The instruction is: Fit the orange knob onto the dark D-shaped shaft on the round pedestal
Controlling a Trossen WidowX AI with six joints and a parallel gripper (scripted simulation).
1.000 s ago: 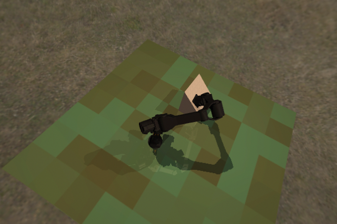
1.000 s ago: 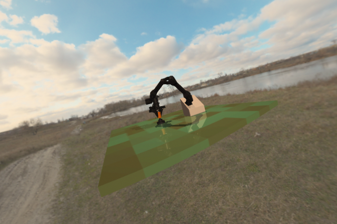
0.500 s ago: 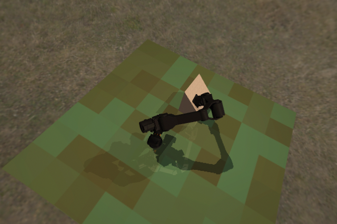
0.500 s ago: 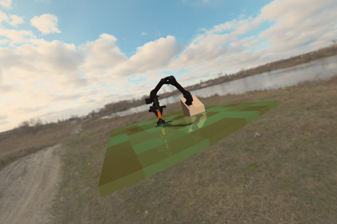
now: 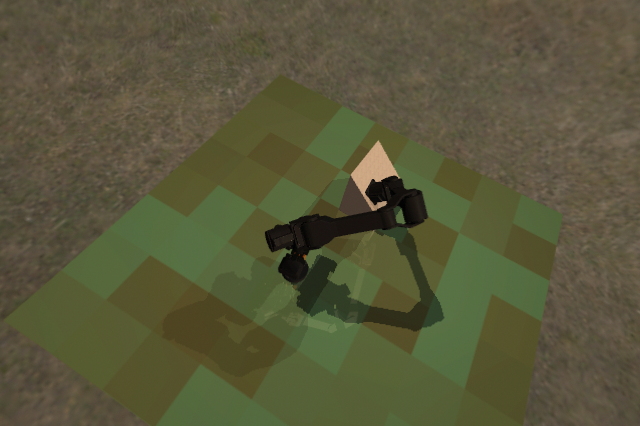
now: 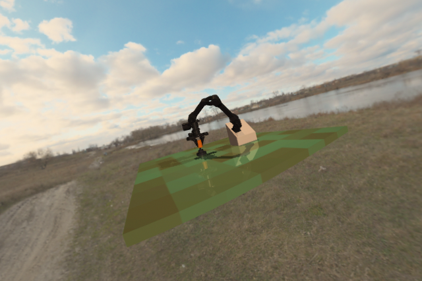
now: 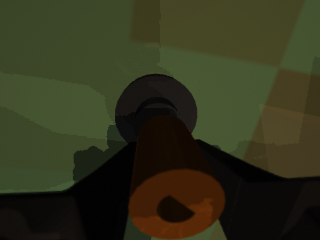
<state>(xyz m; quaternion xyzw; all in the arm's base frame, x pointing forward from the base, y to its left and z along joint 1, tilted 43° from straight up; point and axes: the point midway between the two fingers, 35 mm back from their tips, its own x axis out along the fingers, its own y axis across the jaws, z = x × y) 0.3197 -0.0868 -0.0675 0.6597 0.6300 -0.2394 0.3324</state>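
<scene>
Right now my gripper tip is 20 mm below the orange knob. From my gripper tip the other things lie so: dark round pedestal (40 mm below).
</scene>
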